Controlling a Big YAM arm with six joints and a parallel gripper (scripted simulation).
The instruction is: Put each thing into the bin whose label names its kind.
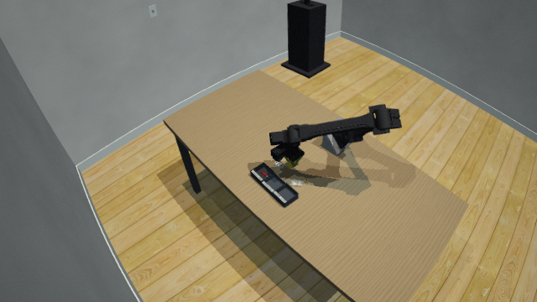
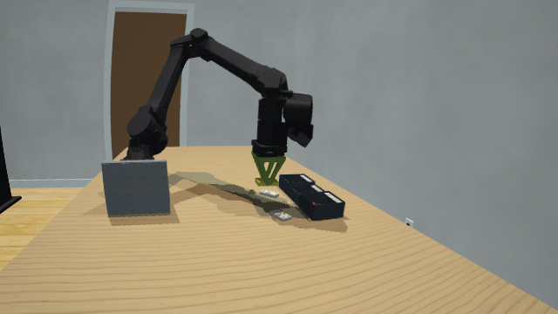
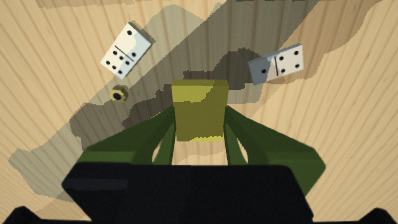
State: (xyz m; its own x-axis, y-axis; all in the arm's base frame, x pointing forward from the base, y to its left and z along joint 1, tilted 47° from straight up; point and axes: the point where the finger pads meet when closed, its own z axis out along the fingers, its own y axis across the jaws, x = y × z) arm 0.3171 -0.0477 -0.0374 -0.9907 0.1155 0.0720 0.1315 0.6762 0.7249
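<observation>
The yellow block is 1 cm below my hand. From my hand the other things lie so: long black bin 12 cm ahead, 5 cm below; small nut 9 cm to the left, 6 cm below; red battery 10 cm ahead, 8 cm to the right, 6 cm below.
</observation>
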